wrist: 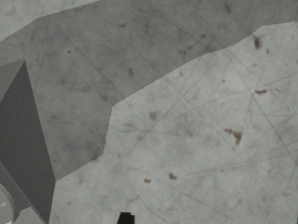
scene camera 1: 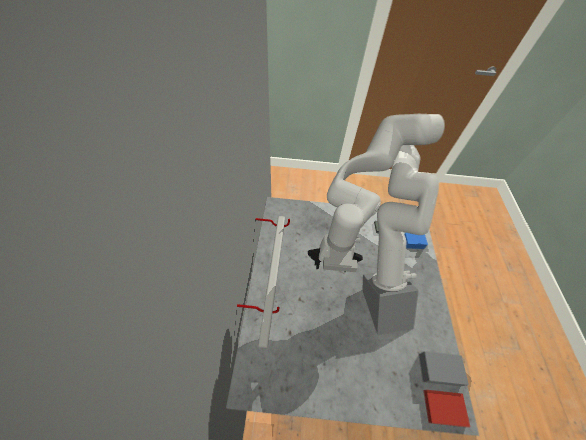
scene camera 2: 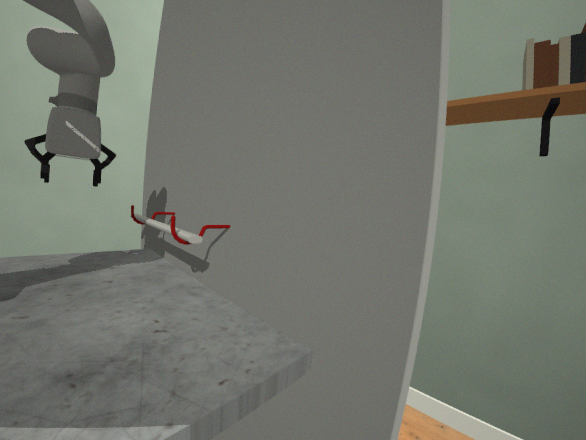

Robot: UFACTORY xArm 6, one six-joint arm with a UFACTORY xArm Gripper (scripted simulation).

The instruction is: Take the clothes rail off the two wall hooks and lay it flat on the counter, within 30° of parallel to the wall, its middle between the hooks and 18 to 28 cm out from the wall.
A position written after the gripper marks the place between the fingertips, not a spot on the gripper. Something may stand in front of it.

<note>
In view: the gripper point(scene camera 2: 71, 184), a clothes rail point(scene camera 1: 271, 287), a grey box point(scene camera 1: 439, 368) and a grey wall point(scene camera 1: 142, 142).
The grey wall is seen too in scene camera 2 point(scene camera 2: 319, 139). The wrist view misses the clothes rail: it is out of frame. The wrist view does not show the grey box: it is out of frame.
</note>
